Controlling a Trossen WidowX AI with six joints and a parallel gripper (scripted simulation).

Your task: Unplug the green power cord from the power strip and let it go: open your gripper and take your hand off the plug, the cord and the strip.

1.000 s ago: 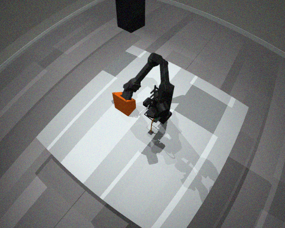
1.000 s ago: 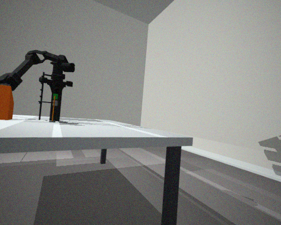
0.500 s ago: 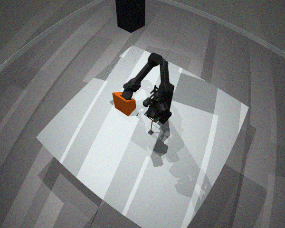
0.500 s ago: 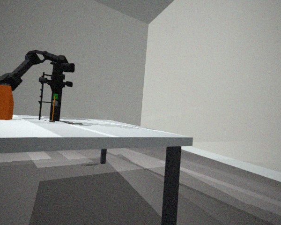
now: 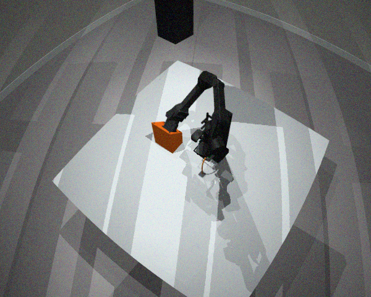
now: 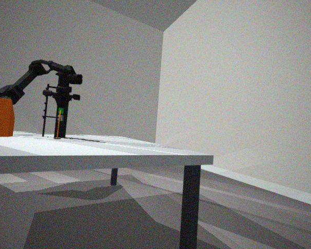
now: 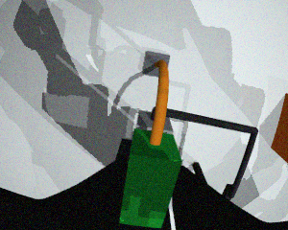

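My gripper tip is 3 cm to the right of the green plug and 1 cm past it.
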